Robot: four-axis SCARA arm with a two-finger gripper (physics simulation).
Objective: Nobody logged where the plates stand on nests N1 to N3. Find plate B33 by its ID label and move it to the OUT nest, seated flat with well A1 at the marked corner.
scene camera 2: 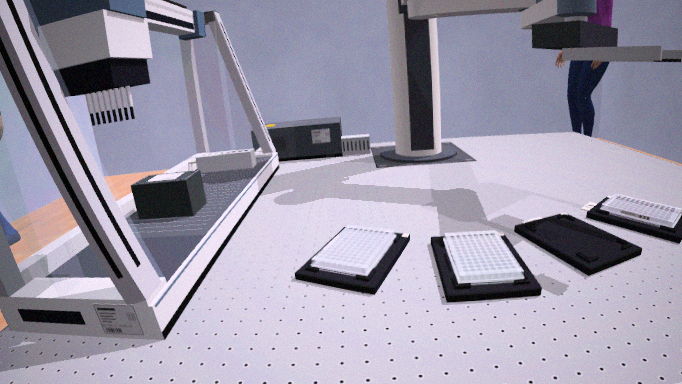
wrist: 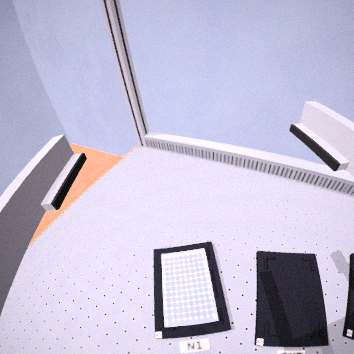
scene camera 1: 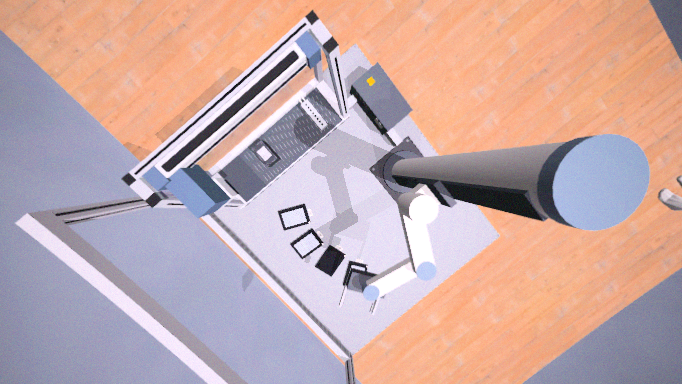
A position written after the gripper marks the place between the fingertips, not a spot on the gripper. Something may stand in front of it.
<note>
The gripper (wrist: 187, 125) holds nothing. A white well plate (scene camera 2: 355, 250) rests on a black nest labelled N3 (scene camera 2: 370, 284). Also in view: a black OUT nest (scene camera 2: 589, 249), a dark box (scene camera 2: 181, 198) and a black nest labelled N2 (scene camera 2: 454, 292).
The wrist view misses the white well plate: it is out of frame.
</note>
